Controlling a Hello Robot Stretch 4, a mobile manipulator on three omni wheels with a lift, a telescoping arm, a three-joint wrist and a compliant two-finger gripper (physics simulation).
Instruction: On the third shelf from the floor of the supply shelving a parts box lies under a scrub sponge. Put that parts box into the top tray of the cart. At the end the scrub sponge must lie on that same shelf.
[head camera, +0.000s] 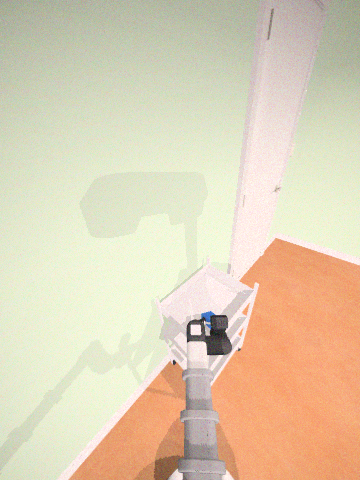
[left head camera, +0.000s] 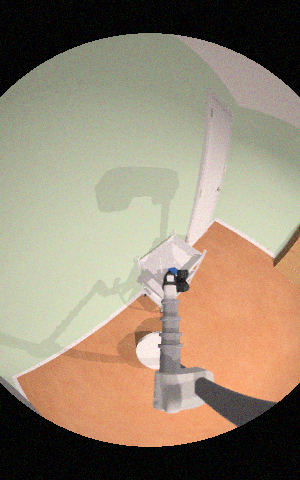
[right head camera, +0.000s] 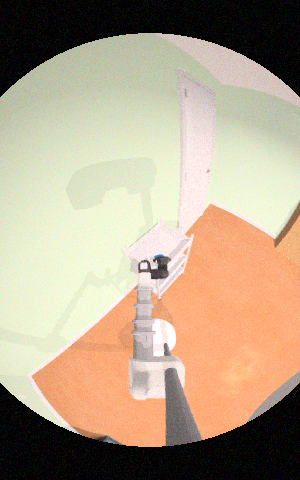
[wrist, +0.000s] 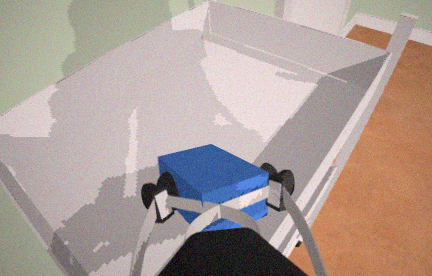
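Pixels of known places: gripper, fingertip midpoint: (wrist: 218, 183); robot's base, origin of the base link: (left head camera: 156, 349) (right head camera: 155, 336).
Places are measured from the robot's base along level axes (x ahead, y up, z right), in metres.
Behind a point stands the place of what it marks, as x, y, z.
Note:
The blue parts box (wrist: 212, 172) {0.583, 0.716, 0.084} (head camera: 208, 316) {0.597, 0.709, 0.066} (left head camera: 173, 270) {0.589, 0.713, 0.072} (right head camera: 159, 256) is held between the two fingertips of my gripper (wrist: 218, 183) {0.597, 0.677, 0.088}, which is shut on it. In the wrist view the box is over the near right part of the cart's top tray, close to the long right wall. Whether its underside touches the tray floor is hidden. The white cart (head camera: 249, 305) {0.762, 0.555, 0.335} (left head camera: 198, 265) {0.752, 0.535, 0.351} (right head camera: 186, 252) {0.764, 0.483, 0.335} (wrist: 367, 97) {0.687, 0.689, 0.274} stands against the green wall, and its top tray holds no other object in the wrist view. The scrub sponge and the supply shelving do not show.
A white door (head camera: 270, 130) {1.527, 1.412, 0.562} (left head camera: 212, 165) {1.506, 1.283, 0.543} (right head camera: 196, 150) {1.511, 1.240, 0.547} is in the wall behind the cart. A white round object (left head camera: 149, 350) {-0.005, 0.187, -0.075} (right head camera: 165, 337) {-0.004, 0.187, 0.102} is on the floor beneath the extended arm. A wooden piece (left head camera: 290, 260) {0.862, 0.337, 2.401} (right head camera: 290, 235) {0.923, 0.409, 2.333} shows at the right edge.

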